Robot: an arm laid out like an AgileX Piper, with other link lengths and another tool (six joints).
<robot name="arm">
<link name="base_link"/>
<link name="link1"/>
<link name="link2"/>
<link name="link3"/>
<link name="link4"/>
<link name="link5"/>
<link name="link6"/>
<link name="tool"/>
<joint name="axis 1" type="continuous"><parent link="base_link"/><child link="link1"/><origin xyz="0 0 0.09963" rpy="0 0 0"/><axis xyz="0 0 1"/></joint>
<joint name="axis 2" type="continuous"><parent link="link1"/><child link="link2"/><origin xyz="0 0 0" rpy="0 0 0"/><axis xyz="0 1 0"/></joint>
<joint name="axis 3" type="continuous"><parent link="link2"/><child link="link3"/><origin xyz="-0.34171 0 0.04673" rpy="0 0 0"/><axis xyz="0 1 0"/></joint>
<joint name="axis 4" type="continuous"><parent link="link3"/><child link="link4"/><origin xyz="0.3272 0 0.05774" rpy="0 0 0"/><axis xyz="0.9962 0 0.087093"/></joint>
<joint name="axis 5" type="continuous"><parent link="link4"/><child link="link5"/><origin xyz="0 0 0" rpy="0 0 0"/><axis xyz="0 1 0"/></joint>
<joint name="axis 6" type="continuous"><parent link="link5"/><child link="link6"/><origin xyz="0.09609 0 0.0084" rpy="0 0 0"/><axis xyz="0.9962 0 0.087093"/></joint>
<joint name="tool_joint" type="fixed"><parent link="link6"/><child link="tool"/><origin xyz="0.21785 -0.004 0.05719" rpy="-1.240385 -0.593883 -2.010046"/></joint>
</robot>
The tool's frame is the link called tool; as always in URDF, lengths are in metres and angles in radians. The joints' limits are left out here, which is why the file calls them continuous.
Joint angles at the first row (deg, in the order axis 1, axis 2, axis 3, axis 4, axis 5, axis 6):
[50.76 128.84 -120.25 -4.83 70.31 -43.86]
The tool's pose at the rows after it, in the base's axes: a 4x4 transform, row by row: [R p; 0 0 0 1], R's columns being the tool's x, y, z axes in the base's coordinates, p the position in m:
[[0.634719 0.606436 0.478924 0.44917], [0.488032 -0.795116 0.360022 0.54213], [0.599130 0.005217 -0.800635 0.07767], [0 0 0 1]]
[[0.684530 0.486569 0.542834 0.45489], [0.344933 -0.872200 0.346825 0.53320], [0.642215 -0.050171 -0.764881 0.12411], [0 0 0 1]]
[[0.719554 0.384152 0.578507 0.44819], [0.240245 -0.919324 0.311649 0.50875], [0.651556 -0.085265 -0.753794 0.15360], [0 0 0 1]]
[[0.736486 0.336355 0.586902 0.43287], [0.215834 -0.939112 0.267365 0.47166], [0.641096 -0.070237 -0.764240 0.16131], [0 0 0 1]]
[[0.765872 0.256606 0.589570 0.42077], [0.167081 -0.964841 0.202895 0.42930], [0.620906 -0.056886 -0.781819 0.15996], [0 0 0 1]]
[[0.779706 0.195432 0.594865 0.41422], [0.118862 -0.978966 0.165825 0.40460], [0.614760 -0.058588 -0.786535 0.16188], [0 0 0 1]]
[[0.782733 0.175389 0.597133 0.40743], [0.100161 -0.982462 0.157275 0.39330], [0.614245 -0.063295 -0.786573 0.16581], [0 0 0 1]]
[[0.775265 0.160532 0.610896 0.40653], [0.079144 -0.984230 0.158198 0.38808], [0.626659 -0.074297 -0.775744 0.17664], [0 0 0 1]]
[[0.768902 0.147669 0.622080 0.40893], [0.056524 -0.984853 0.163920 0.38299], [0.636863 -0.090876 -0.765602 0.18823], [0 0 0 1]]
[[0.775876 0.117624 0.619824 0.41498], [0.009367 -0.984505 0.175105 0.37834], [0.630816 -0.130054 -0.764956 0.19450], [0 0 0 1]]
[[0.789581 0.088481 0.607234 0.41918], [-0.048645 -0.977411 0.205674 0.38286], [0.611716 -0.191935 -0.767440 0.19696], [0 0 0 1]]
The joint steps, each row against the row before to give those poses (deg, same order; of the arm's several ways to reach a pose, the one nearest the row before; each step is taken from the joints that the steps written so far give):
[0.00 -2.49 0.00 -0.12 0.00 6.24]
[0.00 -4.52 1.28 -0.98 0.00 8.82]
[0.00 -5.81 4.97 -1.19 0.00 7.05]
[-0.26 -6.24 7.73 -1.38 0.04 2.81]
[-0.84 -5.44 7.29 -1.21 0.46 4.09]
[-0.54 -3.36 4.08 -0.69 0.12 3.23]
[-0.09 -2.23 2.27 -0.13 0.00 1.16]
[0.00 -1.54 0.59 -0.42 0.00 0.99]
[-0.57 -1.19 0.00 0.12 0.00 0.25]
[-1.74 -0.64 0.00 1.86 -0.62 0.11]
[-1.71 -0.11 0.10 3.34 -1.58 0.08]

